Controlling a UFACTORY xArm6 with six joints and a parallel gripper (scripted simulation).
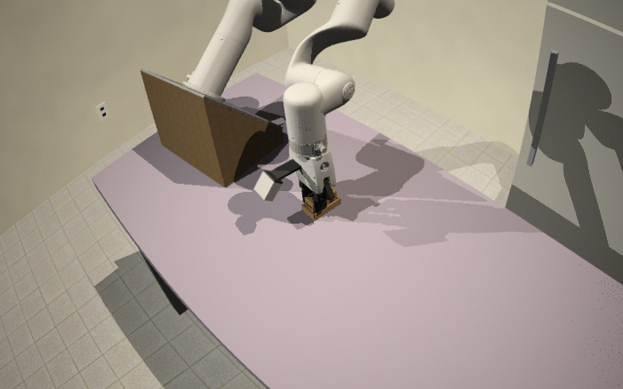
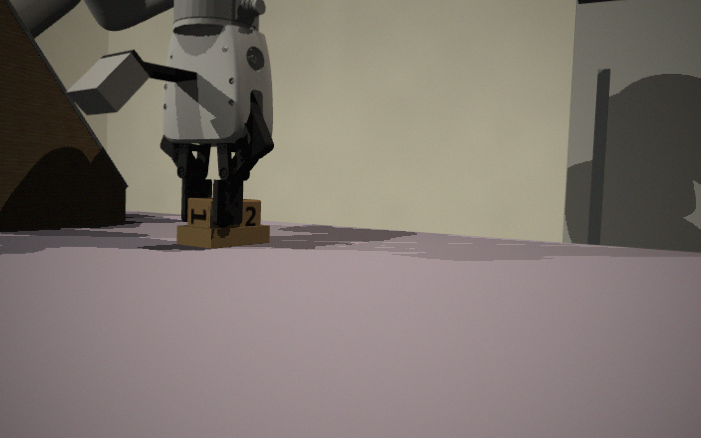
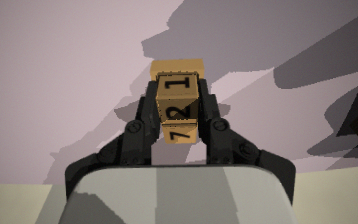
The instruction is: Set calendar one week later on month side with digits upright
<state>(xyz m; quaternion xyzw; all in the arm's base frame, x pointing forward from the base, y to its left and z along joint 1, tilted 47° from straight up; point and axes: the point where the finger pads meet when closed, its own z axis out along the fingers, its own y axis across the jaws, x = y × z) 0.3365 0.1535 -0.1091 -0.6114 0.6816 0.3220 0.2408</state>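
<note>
The cube is 1 cm below my hand. Also, from my hand: wooden calendar tray (2 cm to the left, 3 cm below).
</note>
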